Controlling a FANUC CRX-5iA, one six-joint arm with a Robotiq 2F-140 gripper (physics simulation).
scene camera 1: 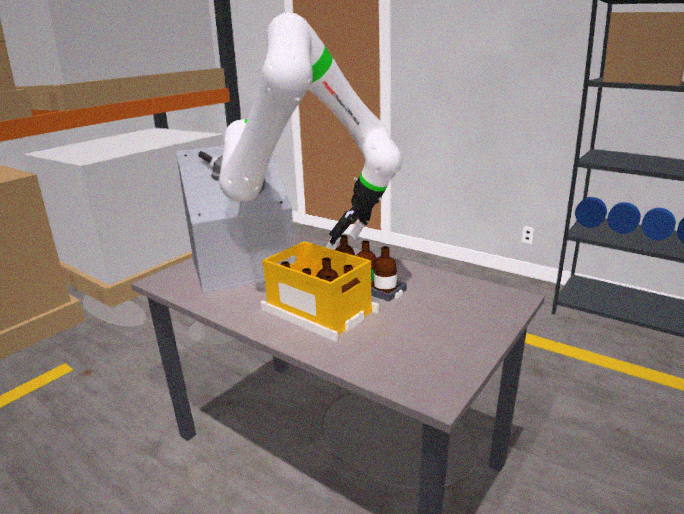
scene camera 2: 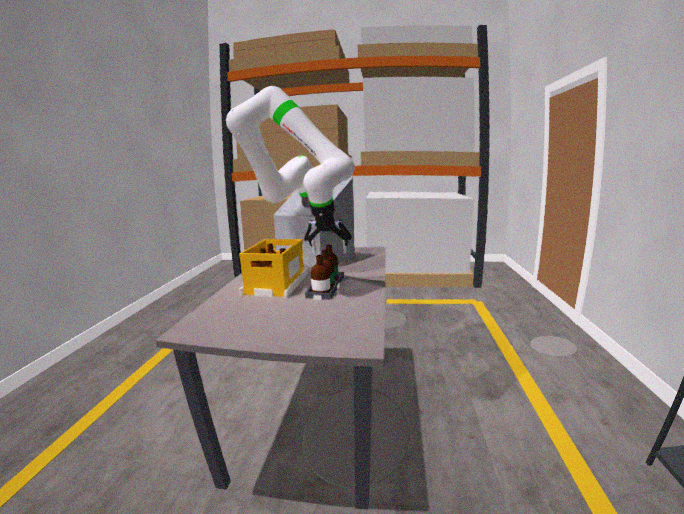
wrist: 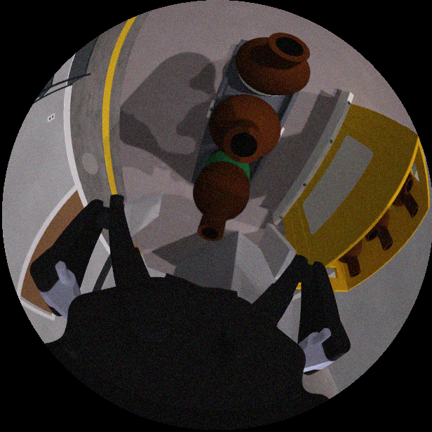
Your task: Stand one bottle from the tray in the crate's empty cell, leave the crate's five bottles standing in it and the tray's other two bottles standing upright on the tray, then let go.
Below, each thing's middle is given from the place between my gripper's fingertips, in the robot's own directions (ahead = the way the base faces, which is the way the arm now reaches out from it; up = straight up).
I see the white-label bottle [wrist: 276, 65] 18 cm ahead of my hand, 5 cm to the right of it and 5 cm below it.
